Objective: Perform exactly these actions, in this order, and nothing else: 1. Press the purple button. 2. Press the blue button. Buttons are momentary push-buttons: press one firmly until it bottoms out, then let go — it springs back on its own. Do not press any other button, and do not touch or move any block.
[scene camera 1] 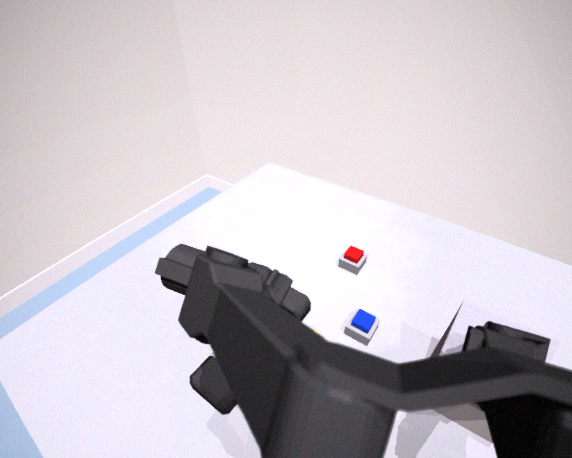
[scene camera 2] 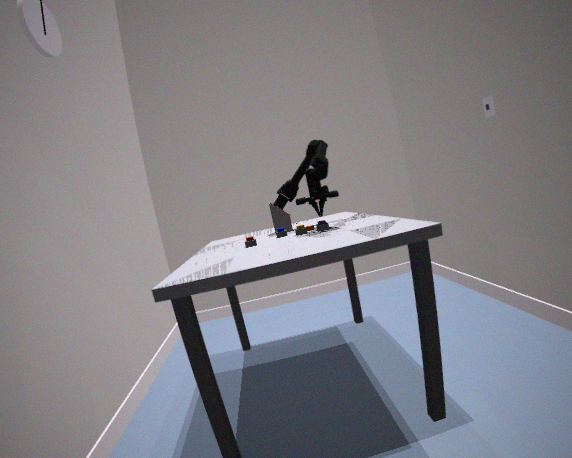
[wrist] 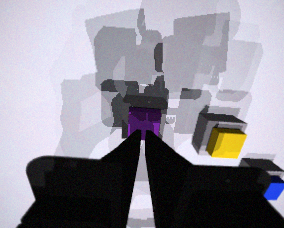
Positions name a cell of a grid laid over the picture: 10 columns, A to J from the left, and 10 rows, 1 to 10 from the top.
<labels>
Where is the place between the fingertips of my gripper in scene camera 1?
At E9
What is my gripper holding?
Nothing.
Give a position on a purple button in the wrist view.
F6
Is my gripper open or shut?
Shut.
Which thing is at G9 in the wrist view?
My gripper.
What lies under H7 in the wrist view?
A yellow button.
</labels>
